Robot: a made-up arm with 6 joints.
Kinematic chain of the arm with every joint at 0, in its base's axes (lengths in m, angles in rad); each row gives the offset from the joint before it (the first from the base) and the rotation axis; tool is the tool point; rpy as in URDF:
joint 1: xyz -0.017 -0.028 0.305 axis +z
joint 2: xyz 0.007 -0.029 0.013 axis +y
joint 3: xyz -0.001 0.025 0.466 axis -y
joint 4: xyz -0.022 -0.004 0 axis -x
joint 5: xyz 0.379 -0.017 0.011 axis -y
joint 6: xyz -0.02 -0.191 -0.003 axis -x
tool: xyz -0.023 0.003 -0.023 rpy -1.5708 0 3.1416
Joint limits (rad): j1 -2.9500..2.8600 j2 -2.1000..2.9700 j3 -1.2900..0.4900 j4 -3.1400..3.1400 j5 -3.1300..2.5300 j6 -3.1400..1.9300
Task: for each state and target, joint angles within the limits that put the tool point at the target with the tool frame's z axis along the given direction. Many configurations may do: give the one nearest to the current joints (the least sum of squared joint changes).
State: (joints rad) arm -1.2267 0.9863 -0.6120 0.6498 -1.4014 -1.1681
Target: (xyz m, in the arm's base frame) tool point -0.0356 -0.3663 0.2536 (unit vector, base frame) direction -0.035 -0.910 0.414
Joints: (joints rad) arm -1.2631 0.7968 -1.2551 0.6699 -1.8910 -0.9341
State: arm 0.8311 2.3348 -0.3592 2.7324 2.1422 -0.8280
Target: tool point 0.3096 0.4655 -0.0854 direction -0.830 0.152 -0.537
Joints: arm 0.7560 1.5809 -0.0264 2.5002 2.5300 -1.3100
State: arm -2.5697 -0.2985 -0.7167 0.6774 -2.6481 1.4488
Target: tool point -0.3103 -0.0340 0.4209 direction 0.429 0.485 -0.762
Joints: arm -2.1977 0.0309 -1.2900 0.1033 -2.5164 1.7177
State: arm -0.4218 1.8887 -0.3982 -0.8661 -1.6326 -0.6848
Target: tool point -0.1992 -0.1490 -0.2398 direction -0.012 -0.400 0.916
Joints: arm -0.3081 2.7441 0.3004 -0.8545 -1.3882 -0.7538
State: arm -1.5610 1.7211 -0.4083 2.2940 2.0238 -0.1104
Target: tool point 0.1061 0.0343 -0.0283 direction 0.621 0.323 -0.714
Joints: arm -1.1110 2.0867 -1.1239 2.3777 2.2901 0.0471
